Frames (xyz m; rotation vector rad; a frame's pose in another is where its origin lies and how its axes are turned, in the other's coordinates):
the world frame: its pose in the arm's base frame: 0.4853 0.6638 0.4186 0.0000 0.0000 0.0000
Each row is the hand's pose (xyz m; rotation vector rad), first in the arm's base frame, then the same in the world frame.
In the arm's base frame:
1: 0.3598 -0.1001 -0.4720 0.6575 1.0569 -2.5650
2: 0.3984 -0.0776 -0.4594 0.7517 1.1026 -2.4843
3: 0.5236 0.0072 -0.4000 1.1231 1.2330 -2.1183
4: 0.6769 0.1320 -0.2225 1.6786 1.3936 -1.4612
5: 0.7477 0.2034 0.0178 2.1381 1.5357 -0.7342
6: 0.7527 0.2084 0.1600 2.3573 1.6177 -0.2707
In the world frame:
1: -0.1255 -0.7639 -0.8906 0.6575 1.0569 -2.5650
2: -0.0869 -0.7414 -0.8780 0.7517 1.1026 -2.4843
3: 0.0383 -0.6566 -0.8186 1.1231 1.2330 -2.1183
4: 0.1916 -0.5318 -0.6411 1.6786 1.3936 -1.4612
5: 0.2624 -0.4604 -0.4008 2.1381 1.5357 -0.7342
6: 0.2674 -0.4554 -0.2586 2.3573 1.6177 -0.2707

